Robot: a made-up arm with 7 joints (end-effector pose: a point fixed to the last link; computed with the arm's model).
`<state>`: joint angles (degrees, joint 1 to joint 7).
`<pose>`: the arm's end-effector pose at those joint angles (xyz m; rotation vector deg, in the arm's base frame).
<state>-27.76 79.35 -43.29 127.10 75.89 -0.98 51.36</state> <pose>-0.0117 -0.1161 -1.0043 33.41 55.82 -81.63</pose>
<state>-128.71 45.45 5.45 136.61 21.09 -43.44 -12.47</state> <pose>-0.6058 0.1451 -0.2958 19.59 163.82 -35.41</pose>
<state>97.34 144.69 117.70 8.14 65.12 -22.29 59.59</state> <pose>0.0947 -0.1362 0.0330 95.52 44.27 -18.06</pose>
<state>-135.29 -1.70 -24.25 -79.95 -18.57 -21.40 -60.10</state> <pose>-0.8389 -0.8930 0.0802 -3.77 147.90 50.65</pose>
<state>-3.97 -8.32 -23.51 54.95 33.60 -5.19 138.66</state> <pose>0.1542 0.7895 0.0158 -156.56 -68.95 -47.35</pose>
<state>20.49 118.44 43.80 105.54 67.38 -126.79 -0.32</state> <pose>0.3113 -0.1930 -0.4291 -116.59 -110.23 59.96</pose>
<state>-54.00 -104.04 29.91 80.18 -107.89 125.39 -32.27</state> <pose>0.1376 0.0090 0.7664 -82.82 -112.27 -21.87</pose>
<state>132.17 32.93 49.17 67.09 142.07 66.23 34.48</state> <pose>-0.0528 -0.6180 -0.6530 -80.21 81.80 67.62</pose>
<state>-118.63 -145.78 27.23 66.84 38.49 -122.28 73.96</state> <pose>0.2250 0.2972 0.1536 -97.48 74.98 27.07</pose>
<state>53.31 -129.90 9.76 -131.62 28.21 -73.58 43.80</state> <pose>-0.3715 -0.8474 0.6412 -128.81 -14.74 -81.53</pose>
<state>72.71 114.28 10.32 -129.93 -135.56 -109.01 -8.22</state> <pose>-0.5775 -0.0123 -0.9349 -42.39 132.68 -82.86</pose>
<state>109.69 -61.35 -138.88 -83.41 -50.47 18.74 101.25</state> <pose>-0.0183 0.8879 -0.2434 -61.17 -55.15 74.98</pose>
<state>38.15 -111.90 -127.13 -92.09 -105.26 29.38 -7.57</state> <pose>-0.6083 0.0845 -0.4495 -72.89 26.36 141.35</pose>
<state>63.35 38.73 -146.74 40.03 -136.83 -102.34 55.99</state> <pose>-0.0448 0.0194 -0.0473 145.23 12.64 18.51</pose>
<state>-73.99 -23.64 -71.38 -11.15 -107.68 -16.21 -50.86</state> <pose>-0.6041 -0.6230 -0.3258 -71.56 67.45 80.66</pose>
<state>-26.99 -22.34 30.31 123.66 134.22 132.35 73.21</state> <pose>0.0689 0.4437 -0.0698 16.87 41.94 -57.32</pose>
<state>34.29 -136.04 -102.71 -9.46 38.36 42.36 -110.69</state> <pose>-0.9570 0.1304 0.3145 0.59 76.29 -149.36</pose>
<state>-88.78 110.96 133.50 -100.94 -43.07 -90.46 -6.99</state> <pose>0.0279 0.5671 0.3029 93.38 -15.10 28.57</pose>
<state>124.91 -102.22 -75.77 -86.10 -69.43 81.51 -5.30</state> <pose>0.0275 0.9539 0.2876 -22.59 -33.71 131.71</pose>
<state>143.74 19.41 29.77 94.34 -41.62 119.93 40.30</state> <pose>0.2390 -0.1032 -0.4246 74.24 62.57 -57.59</pose>
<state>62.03 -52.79 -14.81 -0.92 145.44 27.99 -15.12</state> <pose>0.1978 0.4209 0.9038 -69.80 -137.64 -54.69</pose>
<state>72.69 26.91 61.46 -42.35 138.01 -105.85 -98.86</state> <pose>0.3303 -0.0526 -0.3394 41.83 110.34 -119.18</pose>
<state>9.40 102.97 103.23 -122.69 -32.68 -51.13 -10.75</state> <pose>0.7849 0.0894 -0.0075 34.04 -59.77 -9.12</pose>
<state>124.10 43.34 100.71 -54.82 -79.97 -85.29 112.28</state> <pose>-0.3706 -0.3971 -0.4815 -114.69 -93.72 96.93</pose>
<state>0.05 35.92 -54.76 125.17 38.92 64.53 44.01</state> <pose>0.1575 0.3717 -0.5473 84.17 15.87 -69.53</pose>
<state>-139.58 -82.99 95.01 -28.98 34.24 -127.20 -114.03</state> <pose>-0.3020 0.0607 0.0673 32.24 -74.10 -64.58</pose>
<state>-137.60 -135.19 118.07 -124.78 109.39 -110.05 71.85</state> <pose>-0.2236 0.1760 -0.0692 -7.21 4.34 -173.30</pose>
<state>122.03 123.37 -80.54 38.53 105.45 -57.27 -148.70</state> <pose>0.0750 0.5269 -0.5269 137.38 -55.49 -45.80</pose>
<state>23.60 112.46 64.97 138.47 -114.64 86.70 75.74</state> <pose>-0.2691 -0.2655 -0.5203 48.83 -64.30 155.61</pose>
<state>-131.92 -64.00 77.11 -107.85 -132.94 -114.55 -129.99</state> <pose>-0.5562 0.2872 0.4439 -5.00 109.38 -62.42</pose>
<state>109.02 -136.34 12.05 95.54 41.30 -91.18 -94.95</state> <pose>-0.7534 -0.1246 0.2733 -4.05 123.30 55.47</pose>
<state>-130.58 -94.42 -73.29 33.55 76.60 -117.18 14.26</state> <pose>0.2055 -0.0101 0.6903 62.96 134.40 13.45</pose>
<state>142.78 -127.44 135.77 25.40 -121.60 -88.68 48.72</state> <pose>-0.3509 0.0577 0.3324 47.47 21.50 87.37</pose>
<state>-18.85 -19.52 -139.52 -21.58 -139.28 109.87 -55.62</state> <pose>-0.3808 -0.3974 0.0324 80.84 -140.41 22.16</pose>
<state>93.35 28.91 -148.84 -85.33 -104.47 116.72 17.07</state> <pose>-0.0947 0.1701 0.2720 -116.39 -14.04 -46.72</pose>
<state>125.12 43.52 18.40 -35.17 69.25 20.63 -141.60</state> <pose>0.3292 -0.6605 -0.4089 21.91 -77.41 -18.26</pose>
